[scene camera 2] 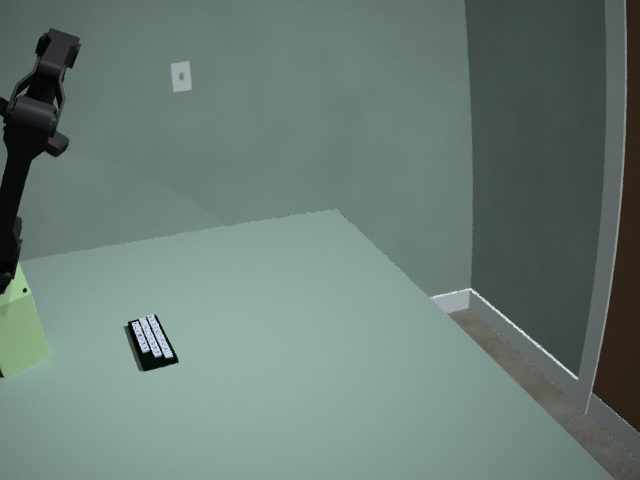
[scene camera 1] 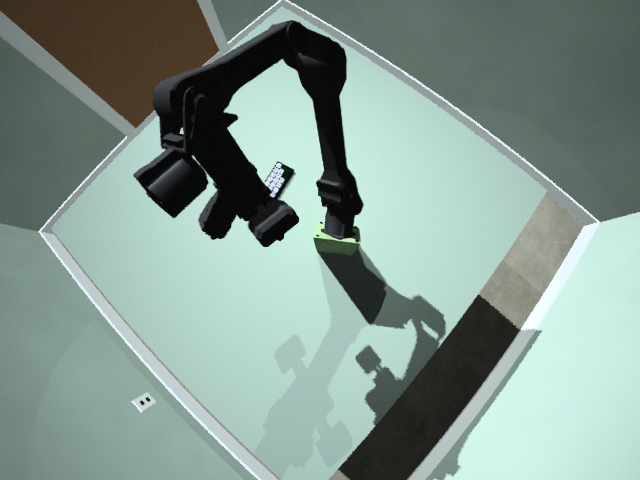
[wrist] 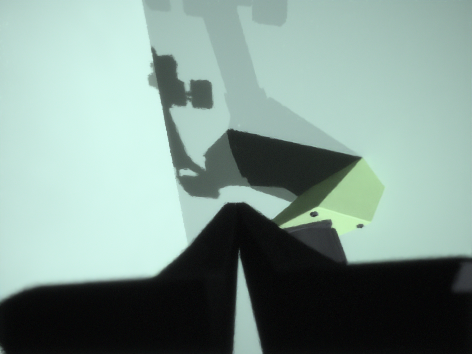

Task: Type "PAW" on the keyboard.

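Where they show: gripper, fingertip midpoint: [scene camera 1: 281, 238] [wrist: 235, 212]; arm's base at its link origin: [scene camera 1: 338, 232] [wrist: 301, 233].
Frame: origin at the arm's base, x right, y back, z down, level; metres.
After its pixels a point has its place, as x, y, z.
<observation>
A small dark green keyboard [scene camera 1: 277, 177] {0.089, -0.284, 0.180} [scene camera 2: 151, 338] {0.056, -0.284, 0.178} with rows of white keys lies flat on the table. In scene camera 1 the arm's wrist hides its lower left part, and in scene camera 2 its keys show as slanted rows. The letters on the keys are too small to read. The keyboard does not show in the wrist view. My gripper [wrist: 235, 212] {-0.100, -0.064, -0.184} is shut and empty, with its two black fingertips meeting. It is raised above the table. In scene camera 1 the wrist parts hide the fingertips, so I cannot tell exactly where they are over the table.
The pale green table [scene camera 1: 217, 320] {-0.403, -0.185, 0.194} [scene camera 2: 310, 392] {0.329, -0.498, 0.194} lies below the arm. The arm's base stands on a light green block [scene camera 1: 337, 245] {-0.023, 0.014, 0.029} [scene camera 2: 23, 330] {0.024, -0.031, 0.118} [wrist: 355, 190] {-0.028, -0.050, 0.073}, to the right of the keyboard in scene camera 1. Dark arm shadows fall beside the block. Walls surround the table.
</observation>
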